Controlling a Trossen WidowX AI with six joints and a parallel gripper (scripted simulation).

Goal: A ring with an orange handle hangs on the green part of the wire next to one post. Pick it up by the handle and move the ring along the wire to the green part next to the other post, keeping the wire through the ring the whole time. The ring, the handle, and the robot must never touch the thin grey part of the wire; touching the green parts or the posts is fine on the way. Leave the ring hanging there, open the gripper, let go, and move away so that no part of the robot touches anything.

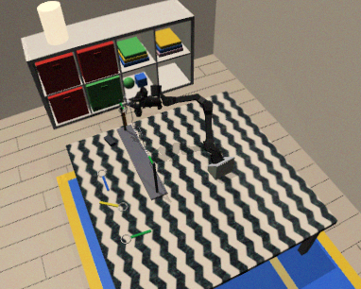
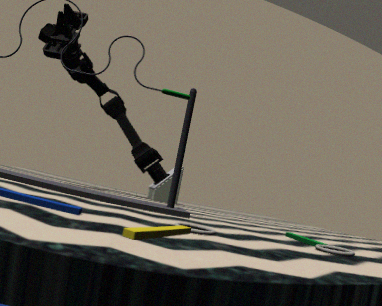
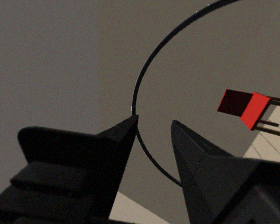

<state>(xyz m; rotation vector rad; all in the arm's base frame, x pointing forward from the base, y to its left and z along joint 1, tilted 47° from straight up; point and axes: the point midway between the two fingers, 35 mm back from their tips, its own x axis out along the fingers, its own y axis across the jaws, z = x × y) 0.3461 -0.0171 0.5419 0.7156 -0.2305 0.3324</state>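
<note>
The small black block is 12 cm ahead of my gripper tip, 17 cm to the right of it and 43 cm below it.
</note>
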